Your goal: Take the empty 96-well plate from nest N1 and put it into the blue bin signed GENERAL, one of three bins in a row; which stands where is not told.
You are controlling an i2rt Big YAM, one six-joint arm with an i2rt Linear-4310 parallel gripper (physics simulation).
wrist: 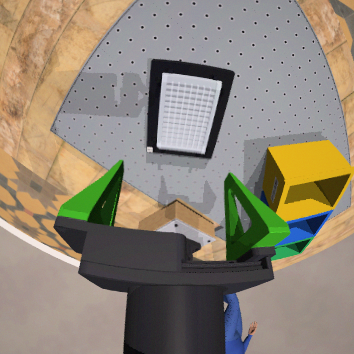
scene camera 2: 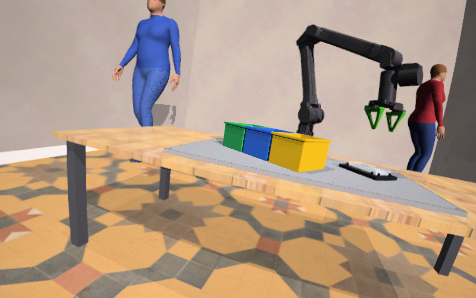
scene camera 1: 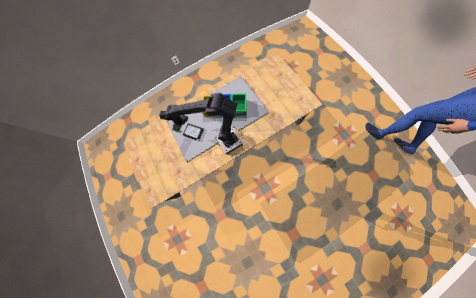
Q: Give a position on a black nest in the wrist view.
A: At 157, 66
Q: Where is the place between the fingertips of my gripper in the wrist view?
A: At 176, 170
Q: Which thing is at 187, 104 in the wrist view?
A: A 96-well plate.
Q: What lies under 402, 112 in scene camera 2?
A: My gripper.
